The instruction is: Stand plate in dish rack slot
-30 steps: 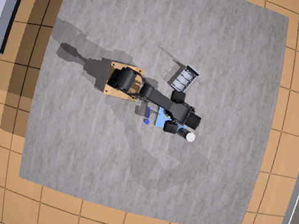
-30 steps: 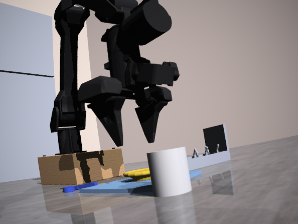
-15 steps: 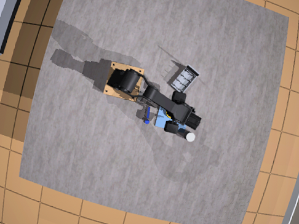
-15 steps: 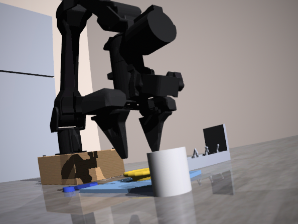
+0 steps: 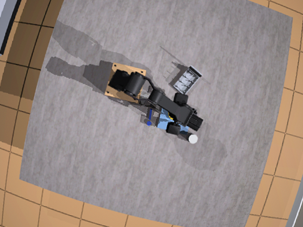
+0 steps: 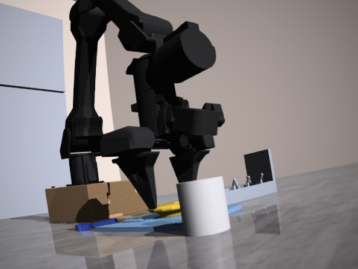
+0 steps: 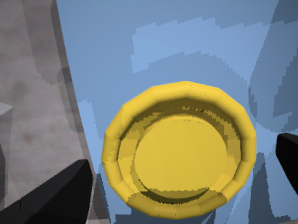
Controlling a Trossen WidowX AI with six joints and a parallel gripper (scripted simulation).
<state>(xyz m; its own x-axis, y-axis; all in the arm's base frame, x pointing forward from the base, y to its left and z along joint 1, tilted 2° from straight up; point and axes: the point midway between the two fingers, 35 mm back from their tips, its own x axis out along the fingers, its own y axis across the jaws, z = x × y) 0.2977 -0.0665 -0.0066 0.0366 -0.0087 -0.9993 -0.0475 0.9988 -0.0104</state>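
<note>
Now: the yellow plate 1 cm below my gripper tip. The rest, counted from my gripper tip: grey dish rack 1 cm ahead, 17 cm to the left; blue spoon 11 cm behind, 6 cm to the right, 2 cm below; white cup 11 cm ahead, 9 cm to the right.
</note>
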